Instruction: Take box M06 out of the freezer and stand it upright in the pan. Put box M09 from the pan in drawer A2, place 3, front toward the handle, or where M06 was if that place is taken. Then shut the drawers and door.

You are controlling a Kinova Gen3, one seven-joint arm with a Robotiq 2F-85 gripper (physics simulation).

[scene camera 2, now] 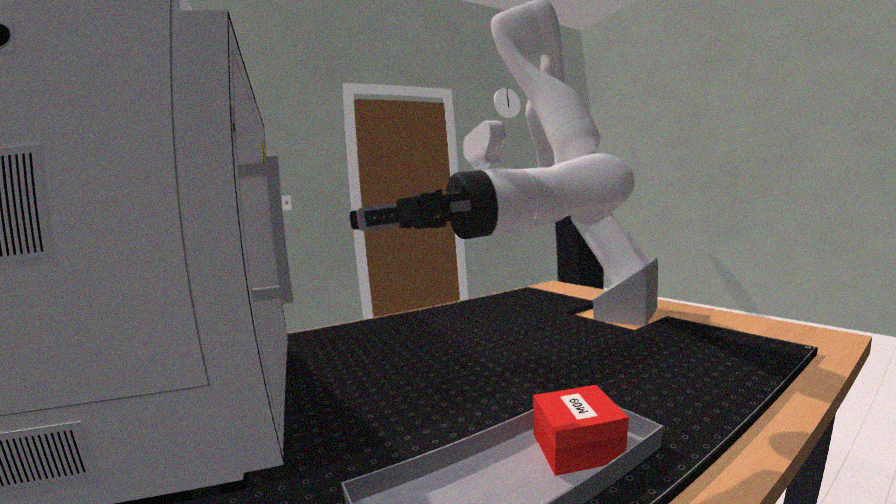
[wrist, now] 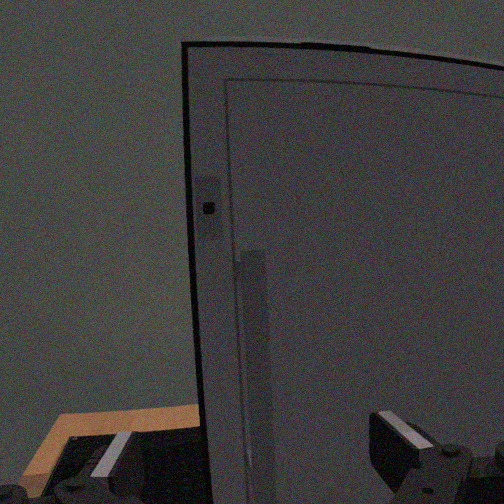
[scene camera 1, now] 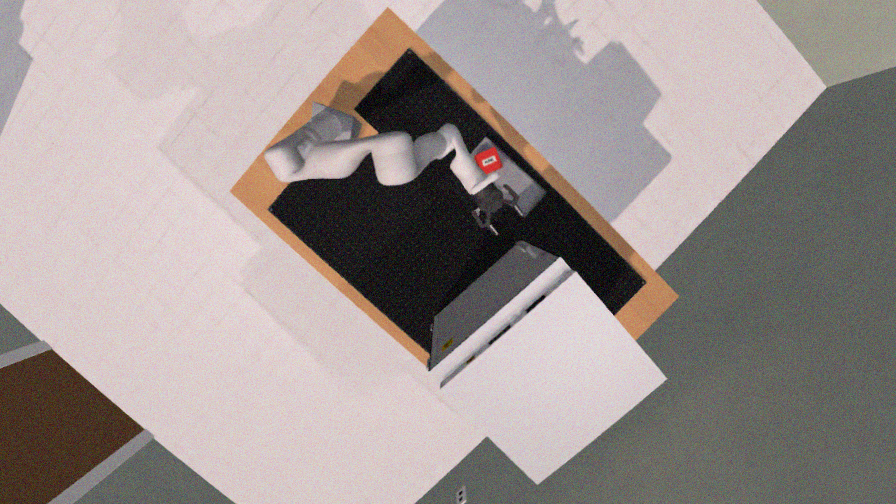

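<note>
The grey freezer stands on the black mat with its door shut, so box M06 is hidden. The vertical door handle also shows in the wrist view. My gripper is open and empty. It is held level at handle height, pointing at the door and a short way from it. The wrist view shows its two fingers spread wide on either side of the handle. Red box M09 sits in the shallow grey pan, label up. From above, the box lies behind my wrist.
The arm's base stands at the table's far corner. The wooden table edge runs close to the pan. A brown room door is in the far wall.
</note>
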